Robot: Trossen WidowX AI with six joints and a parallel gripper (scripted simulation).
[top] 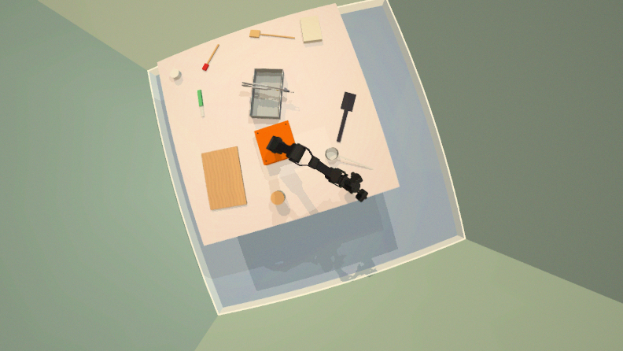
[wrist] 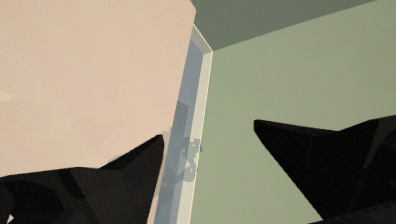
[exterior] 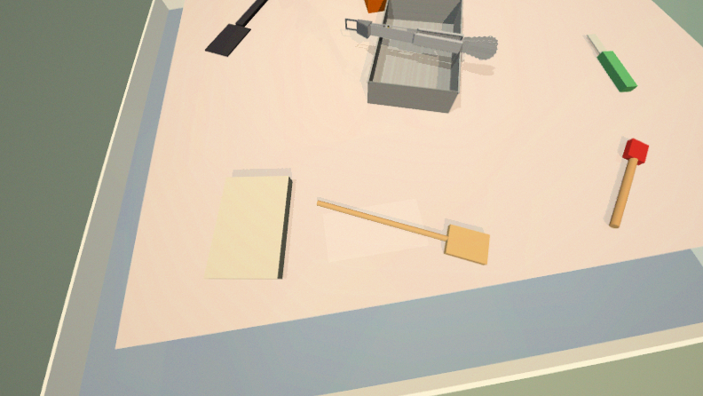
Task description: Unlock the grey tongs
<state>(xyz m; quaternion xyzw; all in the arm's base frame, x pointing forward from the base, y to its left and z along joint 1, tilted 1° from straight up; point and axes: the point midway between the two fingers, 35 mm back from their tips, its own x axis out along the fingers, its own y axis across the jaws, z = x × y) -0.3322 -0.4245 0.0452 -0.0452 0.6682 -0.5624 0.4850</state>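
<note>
My gripper tip is now 69 cm short of the roasting tin, 46 cm to the right of it and 6 cm above it. From my gripper tip the other things lie so: pale block 109 cm ahead, 13 cm to the left, 8 cm below; black spatula 50 cm ahead, 8 cm below; wooden board 22 cm ahead, 81 cm to the left, 8 cm below.
</note>
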